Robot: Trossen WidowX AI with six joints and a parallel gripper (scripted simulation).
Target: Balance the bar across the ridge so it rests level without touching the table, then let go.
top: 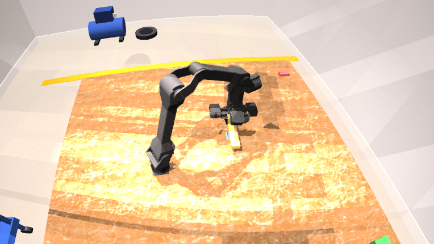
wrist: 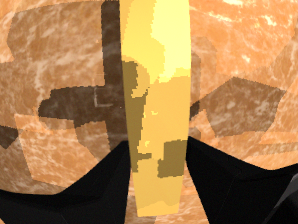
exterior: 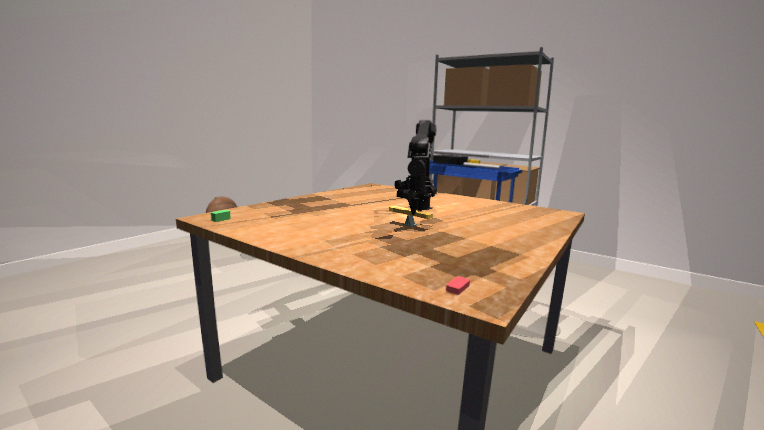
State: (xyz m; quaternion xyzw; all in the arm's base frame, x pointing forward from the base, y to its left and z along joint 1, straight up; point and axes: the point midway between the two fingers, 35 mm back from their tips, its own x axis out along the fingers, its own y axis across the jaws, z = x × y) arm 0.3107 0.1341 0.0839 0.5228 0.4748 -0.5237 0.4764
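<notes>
Right now the bar is 30 mm to the right of my gripper tip. Round my gripper tip: green block: 430 mm ahead, 630 mm to the right, 30 mm below; pink block: 430 mm ahead, 370 mm to the left, 40 mm below.
</notes>
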